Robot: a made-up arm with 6 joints. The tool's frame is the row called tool.
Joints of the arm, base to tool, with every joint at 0 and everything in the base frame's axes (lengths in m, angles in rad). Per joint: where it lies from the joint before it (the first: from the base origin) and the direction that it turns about. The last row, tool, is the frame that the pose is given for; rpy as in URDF.
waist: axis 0 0 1 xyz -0.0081 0.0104 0.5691
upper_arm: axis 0 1 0 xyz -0.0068 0.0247 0.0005
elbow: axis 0 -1 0 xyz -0.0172 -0.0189 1.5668
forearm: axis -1 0 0 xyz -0.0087 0.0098 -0.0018
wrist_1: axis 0 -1 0 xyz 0.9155 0.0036 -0.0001
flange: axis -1 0 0 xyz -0.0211 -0.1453 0.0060
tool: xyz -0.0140 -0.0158 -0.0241 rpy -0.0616 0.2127 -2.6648
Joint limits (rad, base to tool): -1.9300..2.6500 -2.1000..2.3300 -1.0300..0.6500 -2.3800..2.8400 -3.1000..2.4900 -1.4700..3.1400
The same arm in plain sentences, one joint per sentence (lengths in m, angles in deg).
The arm has six revolute joints in a row. What follows holds with every joint at zero, and every direction is one of the base frame's. Joint 1 sits 0.0081 m along -x and 0.0104 m along +y and 0.5691 m along +z from the base frame's origin and rotates about +z, from -110.58 to 151.83 deg. Joint 2 sits 0.0068 m along -x and 0.0247 m along +y and 0.0005 m along +z from joint 1 and rotates about +y, from -120.32 to 133.5 deg. Joint 3 sits 0.0172 m along -x and 0.0189 m along -y and 1.5668 m along +z from joint 2 and rotates about -y, from -59.01 to 37.24 deg. Joint 4 sits 0.0087 m along -x and 0.0098 m along +y and 0.0018 m along -z from joint 3 and rotates about -x, from -136.36 to 162.72 deg. Joint 5 sits 0.9155 m along +x and 0.0036 m along +y and 0.0001 m along -z from joint 4 and rotates about -y, from -177.62 to 142.67 deg. Joint 6 sits 0.0211 m along -x and 0.1453 m along -y and 0.006 m along +z from joint 5 and rotates about -x, from -84.22 to 179.91 deg. The tool frame, which is the frame that the pose is given for, sits 0.014 m along -x and 0.0158 m along -y and 0.0241 m along -z from joint 6; its axes are the base frame's turned by roll -3.53, pitch 12.19 and yaw -152.68 deg (as in URDF: about the fixed x, then y, then z).
